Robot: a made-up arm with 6 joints.
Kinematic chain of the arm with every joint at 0, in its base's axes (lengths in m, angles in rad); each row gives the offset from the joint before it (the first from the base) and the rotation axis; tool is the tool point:
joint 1: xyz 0 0 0.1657 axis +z
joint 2: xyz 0 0.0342 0 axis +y
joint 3: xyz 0 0 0.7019 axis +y
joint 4: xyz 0 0 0.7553 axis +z
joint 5: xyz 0 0 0 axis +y
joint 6: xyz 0 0 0.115 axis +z
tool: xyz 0 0 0
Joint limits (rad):
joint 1: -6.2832..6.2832
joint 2: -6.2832..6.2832
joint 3: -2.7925..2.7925
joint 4: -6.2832..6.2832
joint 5: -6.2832..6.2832
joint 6: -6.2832..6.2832
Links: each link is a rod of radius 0.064 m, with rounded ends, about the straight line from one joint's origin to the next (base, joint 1, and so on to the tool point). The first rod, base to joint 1, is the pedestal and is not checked.
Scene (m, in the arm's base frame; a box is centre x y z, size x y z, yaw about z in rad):
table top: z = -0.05
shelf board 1: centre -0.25 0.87 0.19 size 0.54 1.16 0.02 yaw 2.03
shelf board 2: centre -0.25 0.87 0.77 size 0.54 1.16 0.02 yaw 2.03
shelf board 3: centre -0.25 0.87 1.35 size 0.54 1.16 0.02 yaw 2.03
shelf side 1: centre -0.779 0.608 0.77 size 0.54 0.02 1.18 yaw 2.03
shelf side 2: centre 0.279 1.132 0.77 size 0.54 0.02 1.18 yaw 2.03
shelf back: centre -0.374 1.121 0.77 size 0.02 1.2 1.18 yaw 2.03
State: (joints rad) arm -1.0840 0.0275 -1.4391 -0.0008 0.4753 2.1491
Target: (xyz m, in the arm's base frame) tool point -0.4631 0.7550 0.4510
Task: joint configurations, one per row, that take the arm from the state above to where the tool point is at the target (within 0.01 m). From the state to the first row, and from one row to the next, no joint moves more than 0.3 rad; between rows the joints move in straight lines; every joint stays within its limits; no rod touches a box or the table.
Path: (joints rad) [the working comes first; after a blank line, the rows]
Joints at the target: -0.9824 -0.1790 -1.9367 -0.0073 0.4238 2.1491
Straight joint move there: touches shelf board 2.

1: -1.0737 0.2747 -1.6304 -0.0040 0.4799 2.1491
2: -1.0634 0.5219 -1.8217 -0.0072 0.4846 2.1491
3: -0.9936 0.5275 -2.0626 -0.0153 0.4714 2.1491
4: -0.9238 0.5331 -2.3036 -0.0234 0.4581 2.1491
5: -0.8540 0.5386 -2.5445 -0.0315 0.4449 2.1491
6: -0.8968 0.2994 -2.3419 -0.0234 0.4379 2.1491
7: -0.9396 0.0602 -2.1393 -0.0154 0.4308 2.1491
8: -0.9824 -0.1790 -1.9367 -0.0073 0.4238 2.1491

